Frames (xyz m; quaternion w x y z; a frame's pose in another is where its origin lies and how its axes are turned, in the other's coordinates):
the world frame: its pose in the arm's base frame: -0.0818 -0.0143 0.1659 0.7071 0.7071 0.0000 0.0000
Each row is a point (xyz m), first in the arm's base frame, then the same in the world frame.
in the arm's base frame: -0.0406 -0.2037 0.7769
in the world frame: 0.0412 0.6110 0.1894
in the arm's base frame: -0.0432 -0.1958 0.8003
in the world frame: 0.0386 0.6344 0.1815
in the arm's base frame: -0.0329 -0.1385 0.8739
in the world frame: 0.0489 0.7080 0.1242
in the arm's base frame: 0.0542 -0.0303 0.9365
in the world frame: 0.1360 0.7706 0.0160
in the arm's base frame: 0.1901 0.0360 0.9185
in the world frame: 0.2719 0.7526 -0.0503
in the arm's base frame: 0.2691 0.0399 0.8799
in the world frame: 0.3509 0.7140 -0.0542
